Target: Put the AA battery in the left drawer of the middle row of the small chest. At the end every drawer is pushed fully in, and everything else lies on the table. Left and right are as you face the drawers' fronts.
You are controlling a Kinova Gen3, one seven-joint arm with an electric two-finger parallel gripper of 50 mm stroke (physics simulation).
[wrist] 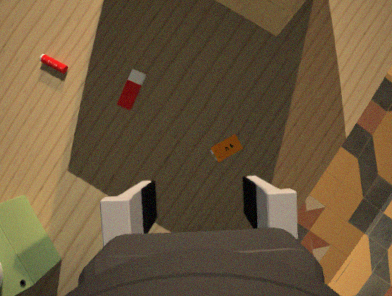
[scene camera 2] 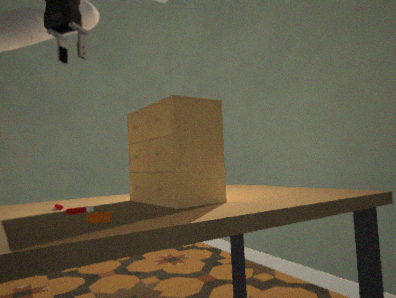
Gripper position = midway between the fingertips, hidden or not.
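Gripper [wrist: 199, 197] in sight. Wooden chest [scene camera 2: 199, 165] too.
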